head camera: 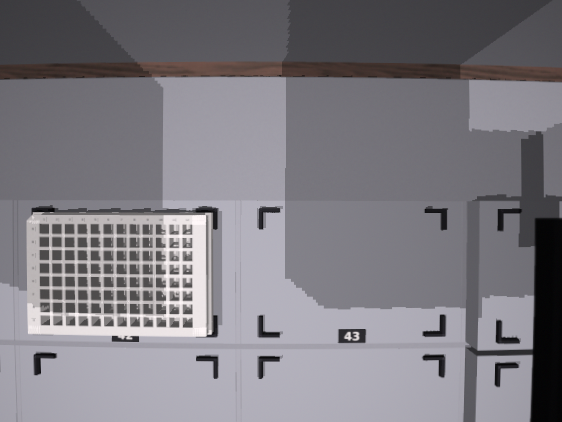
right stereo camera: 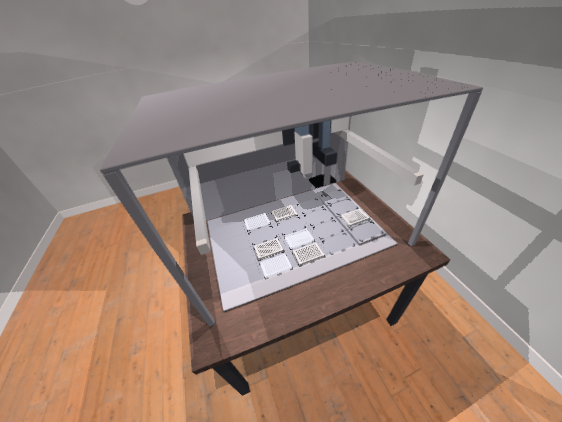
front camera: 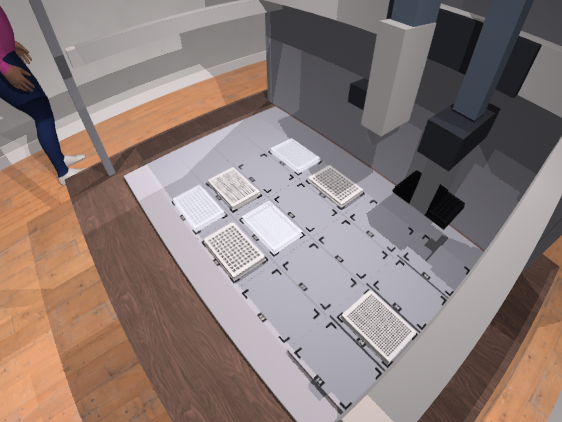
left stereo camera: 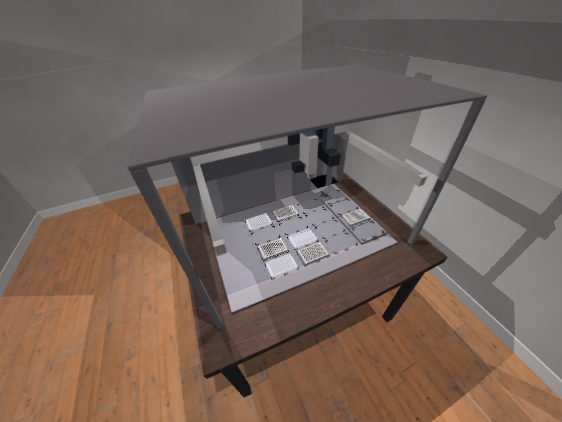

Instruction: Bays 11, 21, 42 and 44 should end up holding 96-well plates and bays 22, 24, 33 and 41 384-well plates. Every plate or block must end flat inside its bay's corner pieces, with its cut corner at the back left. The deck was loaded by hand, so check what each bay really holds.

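Places are measured from the robot's base along level axes (x ahead, y left, z up), in centimetres.
Pixels of known places: gripper, fingertip midpoint: [right stereo camera: 322,180] [front camera: 429,197] [left stereo camera: 323,180]; robot's base, origin of the base link: [right stereo camera: 265,278] [front camera: 173,202] [left stereo camera: 272,278].
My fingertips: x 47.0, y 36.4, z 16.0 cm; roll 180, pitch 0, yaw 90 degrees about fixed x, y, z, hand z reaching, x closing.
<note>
For each thing: its middle in the pictures, then the offset to it from my fingertips.
- black plate, body centre: [front camera: 429,197] [right stereo camera: 322,180] [left stereo camera: 323,180] dy +0.0, dx +0.0, dz +0.0 cm
- beige plate, body centre: [front camera: 233,187] [left stereo camera: 272,248] [right stereo camera: 268,248] dy -21.4, dx -40.6, dz -15.3 cm
- beige 384-well plate, body centre: [front camera: 378,325] [right stereo camera: 354,217] [left stereo camera: 355,217] dy -21.4, dx +8.6, dz -13.8 cm
My gripper [front camera: 431,198] [left stereo camera: 328,180] [right stereo camera: 326,180] is shut on a black plate [front camera: 446,206] [head camera: 548,320], held above the back right of the deck near bay 44; its far jaw is hidden. Bay 42 holds a beige 96-well plate [front camera: 335,186] [head camera: 115,275], cut corner back left. Bay 41 holds a clear plate [front camera: 295,155]; bay 22 holds another clear plate [front camera: 272,226]. Bay 21 holds a beige plate [front camera: 233,188], bay 11 a clear plate [front camera: 199,207]; their well counts are unclear. Bay 24 holds a beige 384-well plate [front camera: 379,326]. Bays 33, 34 and 43 hold no plate.
A beige 96-well plate [front camera: 234,251] sits in bay 12. The pipetting stage [front camera: 395,80] [left stereo camera: 309,152] [right stereo camera: 303,152] hangs left of the gripper. A pale side beam [front camera: 450,300] crosses the front view at the right. A person [front camera: 35,110] stands beyond the left post [front camera: 82,110].
</note>
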